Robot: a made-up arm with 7 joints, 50 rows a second.
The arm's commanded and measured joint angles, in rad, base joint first. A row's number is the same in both.
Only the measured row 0 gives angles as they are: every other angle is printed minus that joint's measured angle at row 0.
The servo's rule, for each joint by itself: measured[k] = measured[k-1] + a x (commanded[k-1-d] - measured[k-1]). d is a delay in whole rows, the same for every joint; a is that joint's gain. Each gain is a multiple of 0.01, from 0.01 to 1. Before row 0 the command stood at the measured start. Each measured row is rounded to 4 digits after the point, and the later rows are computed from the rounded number. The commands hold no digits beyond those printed.
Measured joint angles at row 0: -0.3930, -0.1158, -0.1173, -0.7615, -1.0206, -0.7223, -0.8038
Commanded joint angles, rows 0 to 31: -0.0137, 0.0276, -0.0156, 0.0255, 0.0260, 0.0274, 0.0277; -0.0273, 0.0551, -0.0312, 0.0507, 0.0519, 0.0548, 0.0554; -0.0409, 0.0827, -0.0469, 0.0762, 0.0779, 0.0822, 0.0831; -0.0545, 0.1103, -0.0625, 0.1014, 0.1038, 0.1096, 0.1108; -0.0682, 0.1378, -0.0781, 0.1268, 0.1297, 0.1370, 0.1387; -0.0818, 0.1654, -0.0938, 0.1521, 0.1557, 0.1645, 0.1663; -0.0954, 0.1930, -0.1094, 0.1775, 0.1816, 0.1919, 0.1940; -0.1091, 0.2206, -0.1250, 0.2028, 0.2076, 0.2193, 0.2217; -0.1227, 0.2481, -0.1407, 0.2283, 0.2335, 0.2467, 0.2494; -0.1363, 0.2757, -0.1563, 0.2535, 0.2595, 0.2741, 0.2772; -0.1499, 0.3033, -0.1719, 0.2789, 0.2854, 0.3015, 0.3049; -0.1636, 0.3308, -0.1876, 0.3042, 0.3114, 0.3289, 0.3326; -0.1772, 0.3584, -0.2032, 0.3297, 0.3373, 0.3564, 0.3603; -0.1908, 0.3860, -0.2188, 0.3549, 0.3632, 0.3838, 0.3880; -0.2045, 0.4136, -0.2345, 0.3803, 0.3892, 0.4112, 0.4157; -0.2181, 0.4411, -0.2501, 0.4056, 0.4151, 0.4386, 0.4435; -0.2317, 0.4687, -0.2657, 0.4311, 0.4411, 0.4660, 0.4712; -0.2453, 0.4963, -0.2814, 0.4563, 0.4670, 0.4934, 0.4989; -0.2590, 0.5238, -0.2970, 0.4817, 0.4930, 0.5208, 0.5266; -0.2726, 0.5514, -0.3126, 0.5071, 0.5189, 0.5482, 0.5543; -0.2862, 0.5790, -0.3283, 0.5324, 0.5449, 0.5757, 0.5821; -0.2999, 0.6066, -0.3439, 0.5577, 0.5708, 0.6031, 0.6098; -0.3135, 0.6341, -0.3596, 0.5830, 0.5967, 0.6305, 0.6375; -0.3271, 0.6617, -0.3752, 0.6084, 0.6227, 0.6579, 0.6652; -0.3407, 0.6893, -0.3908, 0.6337, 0.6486, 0.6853, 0.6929; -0.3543, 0.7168, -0.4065, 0.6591, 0.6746, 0.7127, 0.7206; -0.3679, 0.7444, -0.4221, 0.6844, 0.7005, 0.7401, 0.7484; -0.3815, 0.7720, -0.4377, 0.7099, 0.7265, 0.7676, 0.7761; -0.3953, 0.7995, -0.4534, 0.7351, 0.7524, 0.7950, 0.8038; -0.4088, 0.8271, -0.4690, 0.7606, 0.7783, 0.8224, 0.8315; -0.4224, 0.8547, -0.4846, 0.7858, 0.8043, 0.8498, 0.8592; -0.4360, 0.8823, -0.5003, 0.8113, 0.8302, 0.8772, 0.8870
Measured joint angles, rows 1 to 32: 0.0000, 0.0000, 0.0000, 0.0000, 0.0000, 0.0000, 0.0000; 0.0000, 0.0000, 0.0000, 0.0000, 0.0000, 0.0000, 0.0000; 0.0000, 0.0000, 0.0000, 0.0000, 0.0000, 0.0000, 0.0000; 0.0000, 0.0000, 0.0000, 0.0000, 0.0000, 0.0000, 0.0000; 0.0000, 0.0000, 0.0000, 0.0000, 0.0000, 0.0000, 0.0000; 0.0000, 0.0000, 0.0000, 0.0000, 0.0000, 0.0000, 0.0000; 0.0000, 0.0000, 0.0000, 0.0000, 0.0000, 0.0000, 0.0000; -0.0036, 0.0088, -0.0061, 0.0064, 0.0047, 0.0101, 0.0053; -0.0098, 0.0236, -0.0159, 0.0175, 0.0132, 0.0266, 0.0148; -0.0179, 0.0425, -0.0280, 0.0322, 0.0248, 0.0472, 0.0278; -0.0274, 0.0642, -0.0415, 0.0495, 0.0390, 0.0703, 0.0436; -0.0380, 0.0878, -0.0558, 0.0688, 0.0553, 0.0950, 0.0617; -0.0494, 0.1126, -0.0706, 0.0896, 0.0734, 0.1207, 0.0816; -0.0614, 0.1383, -0.0857, 0.1116, 0.0929, 0.1470, 0.1030; -0.0738, 0.1646, -0.1010, 0.1344, 0.1135, 0.1738, 0.1256; -0.0865, 0.1913, -0.1165, 0.1579, 0.1351, 0.2008, 0.1491; -0.0994, 0.2183, -0.1320, 0.1818, 0.1575, 0.2279, 0.1734; -0.1125, 0.2455, -0.1476, 0.2061, 0.1805, 0.2551, 0.1984; -0.1258, 0.2728, -0.1632, 0.2306, 0.2041, 0.2824, 0.2239; -0.1392, 0.3002, -0.1788, 0.2554, 0.2281, 0.3098, 0.2498; -0.1526, 0.3277, -0.1944, 0.2803, 0.2524, 0.3372, 0.2761; -0.1661, 0.3552, -0.2100, 0.3053, 0.2770, 0.3646, 0.3026; -0.1796, 0.3827, -0.2256, 0.3304, 0.3019, 0.3920, 0.3294; -0.1931, 0.4102, -0.2412, 0.3556, 0.3270, 0.4194, 0.3563; -0.2067, 0.4378, -0.2569, 0.3808, 0.3522, 0.4468, 0.3834; -0.2203, 0.4653, -0.2725, 0.4060, 0.3775, 0.4742, 0.4106; -0.2339, 0.4929, -0.2881, 0.4313, 0.4030, 0.5016, 0.4379; -0.2475, 0.5205, -0.3038, 0.4566, 0.4285, 0.5290, 0.4653; -0.2611, 0.5481, -0.3194, 0.4819, 0.4541, 0.5564, 0.4928; -0.2747, 0.5756, -0.3351, 0.5072, 0.4798, 0.5838, 0.5203; -0.2883, 0.6032, -0.3507, 0.5325, 0.5055, 0.6112, 0.5478; -0.3019, 0.6308, -0.3663, 0.5578, 0.5313, 0.6386, 0.5754
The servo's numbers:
d 7
a 0.26 0.32 0.39 0.25 0.18 0.37 0.19

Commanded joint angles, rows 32 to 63: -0.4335, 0.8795, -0.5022, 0.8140, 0.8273, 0.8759, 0.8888; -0.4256, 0.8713, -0.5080, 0.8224, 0.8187, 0.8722, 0.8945; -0.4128, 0.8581, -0.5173, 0.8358, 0.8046, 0.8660, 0.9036; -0.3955, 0.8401, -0.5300, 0.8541, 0.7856, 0.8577, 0.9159; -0.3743, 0.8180, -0.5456, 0.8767, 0.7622, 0.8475, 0.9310; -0.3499, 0.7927, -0.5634, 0.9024, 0.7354, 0.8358, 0.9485; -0.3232, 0.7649, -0.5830, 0.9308, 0.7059, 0.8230, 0.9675; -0.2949, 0.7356, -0.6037, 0.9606, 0.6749, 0.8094, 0.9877; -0.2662, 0.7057, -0.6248, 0.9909, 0.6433, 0.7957, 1.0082; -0.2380, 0.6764, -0.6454, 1.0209, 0.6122, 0.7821, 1.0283; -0.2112, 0.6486, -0.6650, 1.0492, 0.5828, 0.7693, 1.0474; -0.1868, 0.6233, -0.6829, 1.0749, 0.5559, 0.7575, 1.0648; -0.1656, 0.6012, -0.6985, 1.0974, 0.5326, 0.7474, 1.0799; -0.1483, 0.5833, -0.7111, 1.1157, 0.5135, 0.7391, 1.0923; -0.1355, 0.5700, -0.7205, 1.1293, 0.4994, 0.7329, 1.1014; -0.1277, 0.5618, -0.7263, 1.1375, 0.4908, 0.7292, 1.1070; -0.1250, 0.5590, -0.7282, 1.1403, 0.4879, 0.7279, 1.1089; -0.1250, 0.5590, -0.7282, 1.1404, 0.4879, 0.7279, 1.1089; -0.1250, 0.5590, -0.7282, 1.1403, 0.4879, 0.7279, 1.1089; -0.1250, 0.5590, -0.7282, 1.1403, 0.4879, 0.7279, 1.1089; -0.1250, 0.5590, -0.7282, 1.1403, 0.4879, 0.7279, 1.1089; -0.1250, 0.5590, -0.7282, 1.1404, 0.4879, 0.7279, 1.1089; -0.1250, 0.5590, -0.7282, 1.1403, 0.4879, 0.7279, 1.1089; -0.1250, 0.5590, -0.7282, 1.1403, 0.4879, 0.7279, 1.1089; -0.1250, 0.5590, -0.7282, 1.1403, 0.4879, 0.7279, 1.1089; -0.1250, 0.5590, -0.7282, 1.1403, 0.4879, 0.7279, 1.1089; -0.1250, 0.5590, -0.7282, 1.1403, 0.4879, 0.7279, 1.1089; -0.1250, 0.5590, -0.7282, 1.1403, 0.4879, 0.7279, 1.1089; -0.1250, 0.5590, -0.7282, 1.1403, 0.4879, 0.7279, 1.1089; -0.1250, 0.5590, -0.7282, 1.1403, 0.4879, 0.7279, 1.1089; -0.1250, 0.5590, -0.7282, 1.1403, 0.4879, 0.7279, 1.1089; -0.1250, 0.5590, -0.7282, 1.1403, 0.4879, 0.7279, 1.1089
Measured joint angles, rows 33 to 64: -0.3155, 0.6583, -0.3820, 0.5831, 0.5571, 0.6660, 0.6030; -0.3291, 0.6859, -0.3976, 0.6084, 0.5829, 0.6934, 0.6306; -0.3427, 0.7135, -0.4132, 0.6338, 0.6087, 0.7209, 0.6582; -0.3564, 0.7410, -0.4289, 0.6591, 0.6346, 0.7483, 0.6859; -0.3700, 0.7686, -0.4445, 0.6845, 0.6605, 0.7757, 0.7136; -0.3836, 0.7962, -0.4601, 0.7098, 0.6864, 0.8031, 0.7413; -0.3972, 0.8238, -0.4758, 0.7352, 0.7123, 0.8305, 0.7690; -0.4066, 0.8416, -0.4861, 0.7549, 0.7330, 0.8473, 0.7918; -0.4115, 0.8511, -0.4946, 0.7718, 0.7484, 0.8565, 0.8113; -0.4118, 0.8533, -0.5035, 0.7878, 0.7585, 0.8600, 0.8288; -0.4076, 0.8491, -0.5138, 0.8044, 0.7634, 0.8591, 0.8453; -0.3989, 0.8391, -0.5262, 0.8225, 0.7632, 0.8548, 0.8616; -0.3862, 0.8243, -0.5407, 0.8425, 0.7582, 0.8478, 0.8781; -0.3698, 0.8053, -0.5572, 0.8646, 0.7488, 0.8386, 0.8951; -0.3503, 0.7830, -0.5753, 0.8886, 0.7355, 0.8278, 0.9127; -0.3284, 0.7583, -0.5946, 0.9142, 0.7189, 0.8159, 0.9308; -0.3049, 0.7321, -0.6144, 0.9409, 0.6997, 0.8034, 0.9493; -0.2805, 0.7054, -0.6341, 0.9680, 0.6787, 0.7908, 0.9679; -0.2561, 0.6791, -0.6531, 0.9947, 0.6566, 0.7785, 0.9863; -0.2326, 0.6542, -0.6708, 1.0204, 0.6343, 0.7670, 1.0041; -0.2107, 0.6315, -0.6865, 1.0442, 0.6126, 0.7567, 1.0209; -0.1911, 0.6118, -0.6998, 1.0655, 0.5922, 0.7479, 1.0362; -0.1746, 0.5958, -0.7101, 1.0835, 0.5739, 0.7410, 1.0497; -0.1617, 0.5840, -0.7172, 1.0977, 0.5584, 0.7362, 1.0609; -0.1522, 0.5760, -0.7215, 1.1084, 0.5457, 0.7331, 1.0700; -0.1451, 0.5706, -0.7241, 1.1164, 0.5353, 0.7312, 1.0774; -0.1399, 0.5669, -0.7257, 1.1224, 0.5268, 0.7300, 1.0834; -0.1360, 0.5644, -0.7267, 1.1269, 0.5198, 0.7292, 1.0882; -0.1331, 0.5627, -0.7273, 1.1303, 0.5141, 0.7287, 1.0921; -0.1310, 0.5615, -0.7277, 1.1328, 0.5094, 0.7284, 1.0953; -0.1294, 0.5607, -0.7279, 1.1347, 0.5055, 0.7282, 1.0979; -0.1283, 0.5602, -0.7280, 1.1361, 0.5023, 0.7281, 1.1000
